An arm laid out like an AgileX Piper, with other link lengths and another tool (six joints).
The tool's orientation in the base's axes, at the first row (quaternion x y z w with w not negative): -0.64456 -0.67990 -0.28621 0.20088
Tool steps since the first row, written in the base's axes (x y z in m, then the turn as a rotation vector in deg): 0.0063 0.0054 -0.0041 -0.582 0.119 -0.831; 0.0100 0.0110 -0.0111 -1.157 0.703 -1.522; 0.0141 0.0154 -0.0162 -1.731 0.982 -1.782; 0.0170 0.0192 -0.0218 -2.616 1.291 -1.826; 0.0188 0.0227 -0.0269 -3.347 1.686 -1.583; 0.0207 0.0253 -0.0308 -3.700 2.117 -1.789; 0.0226 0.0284 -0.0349 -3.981 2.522 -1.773; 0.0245 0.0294 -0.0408 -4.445 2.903 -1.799; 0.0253 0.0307 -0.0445 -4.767 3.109 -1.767; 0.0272 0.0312 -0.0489 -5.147 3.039 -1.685; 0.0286 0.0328 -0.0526 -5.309 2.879 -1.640
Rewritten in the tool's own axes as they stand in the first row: 0.0009 0.0057 0.0072 -0.392 -0.685 0.649; 0.0004 0.0085 0.0165 -0.340 -1.342 1.495; 0.0001 0.0120 0.0236 -0.244 -1.943 1.817; -0.0009 0.0141 0.0305 0.042 -2.825 1.966; -0.0016 0.0153 0.0368 0.563 -3.516 1.968; -0.0023 0.0166 0.0416 0.790 -3.890 2.369; -0.0028 0.0180 0.0469 1.134 -4.165 2.593; -0.0060 0.0191 0.0522 1.448 -4.626 2.815; -0.0074 0.0194 0.0559 1.654 -4.940 2.893; -0.0100 0.0208 0.0598 1.687 -5.307 2.750; -0.0113 0.0217 0.0637 1.608 -5.462 2.596
